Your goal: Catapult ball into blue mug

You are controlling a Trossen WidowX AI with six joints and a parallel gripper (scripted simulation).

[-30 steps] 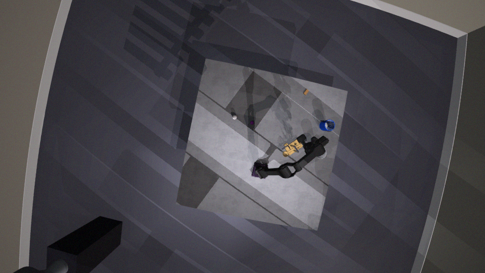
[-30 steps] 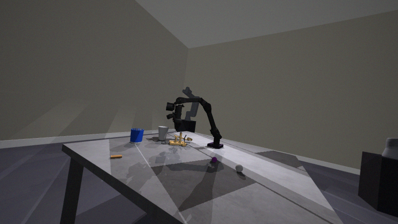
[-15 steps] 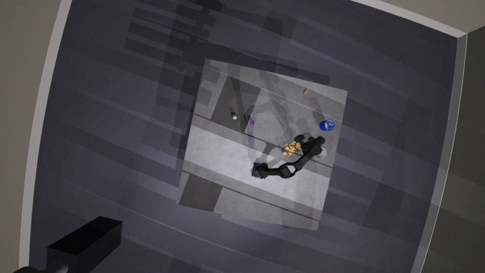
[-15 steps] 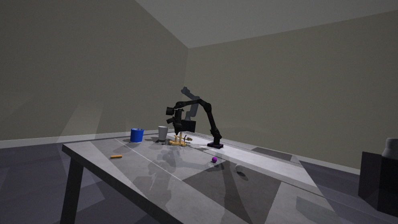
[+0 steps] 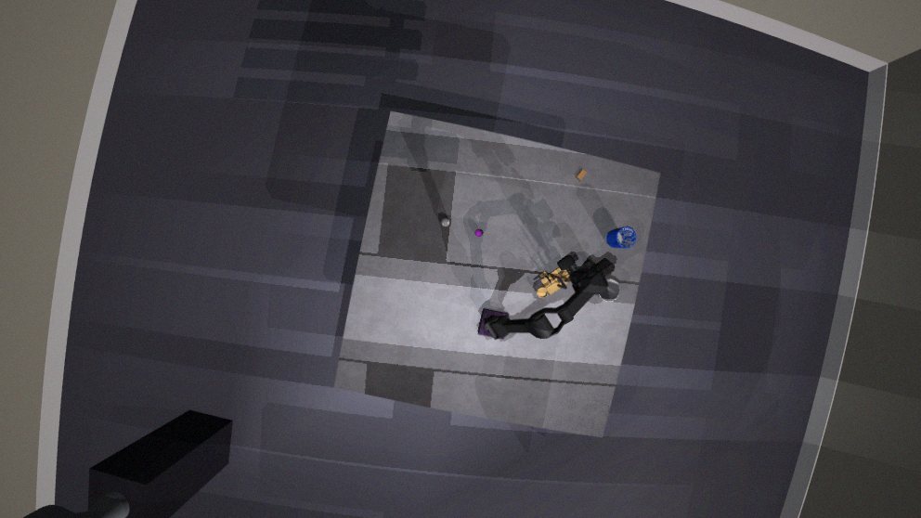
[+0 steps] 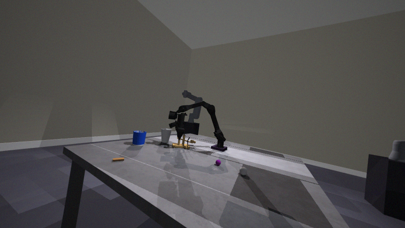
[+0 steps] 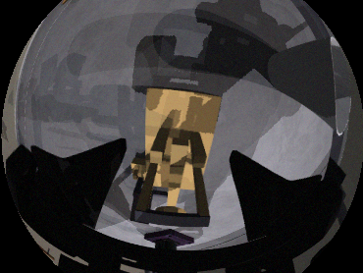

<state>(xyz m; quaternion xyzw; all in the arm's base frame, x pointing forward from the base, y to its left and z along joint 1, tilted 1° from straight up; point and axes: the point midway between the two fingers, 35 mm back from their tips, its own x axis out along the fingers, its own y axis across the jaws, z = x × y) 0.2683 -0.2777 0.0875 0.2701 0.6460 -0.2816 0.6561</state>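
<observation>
Now: the purple ball 12 cm ahead of my gripper tip, 41 cm to the left of it and 5 cm below it. Also, from my gripper tip: blue mug (21 cm ahead, 21 cm to the right, 4 cm below); wooden catapult (4 cm behind, 6 cm to the left, 1 cm below); white cup (3 cm behind, 17 cm to the right, 4 cm below).
</observation>
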